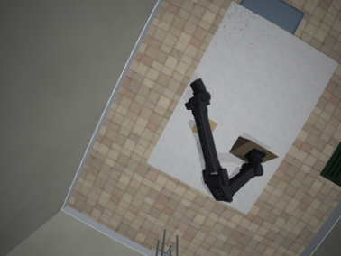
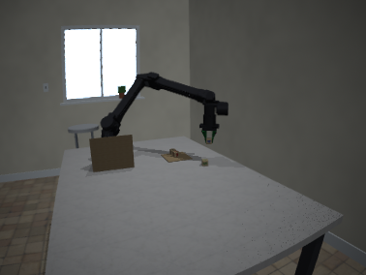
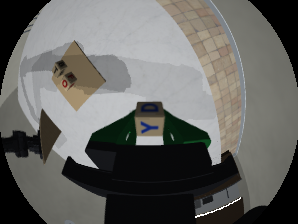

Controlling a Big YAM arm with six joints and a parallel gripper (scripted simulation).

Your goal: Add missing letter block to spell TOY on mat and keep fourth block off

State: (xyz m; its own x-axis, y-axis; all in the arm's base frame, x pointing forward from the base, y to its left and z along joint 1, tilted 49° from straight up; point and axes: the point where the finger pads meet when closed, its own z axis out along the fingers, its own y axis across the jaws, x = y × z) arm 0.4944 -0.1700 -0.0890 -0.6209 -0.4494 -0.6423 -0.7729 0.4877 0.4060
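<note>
Right now my hand is 130 mm past the mat, 150 mm to the right of it and 110 mm above it.
</note>
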